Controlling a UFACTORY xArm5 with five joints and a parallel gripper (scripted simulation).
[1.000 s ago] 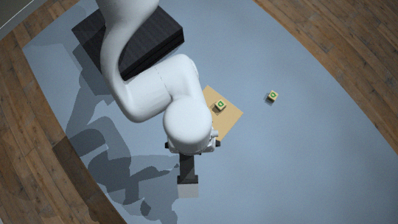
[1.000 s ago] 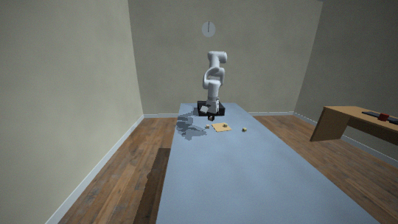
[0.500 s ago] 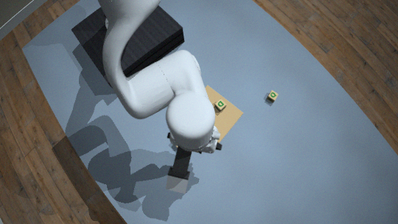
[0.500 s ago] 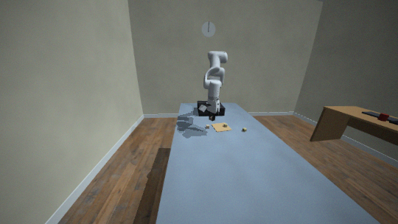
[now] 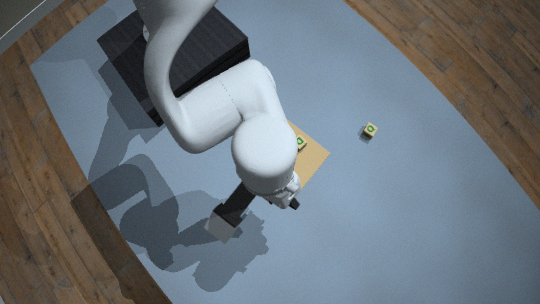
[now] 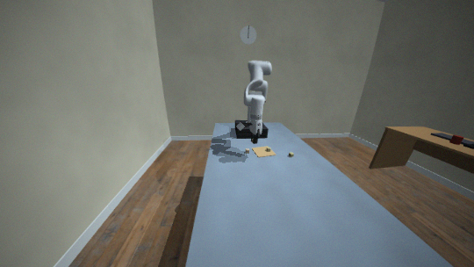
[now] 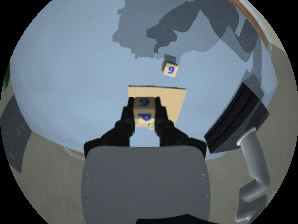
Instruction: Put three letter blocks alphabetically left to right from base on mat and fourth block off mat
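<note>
Right now the tan mat is 120 mm below my hand, 90 mm to the left of it and 40 mm behind it. Also, from my hand: block 130 mm to the left, 110 mm below, 40 mm behind.
</note>
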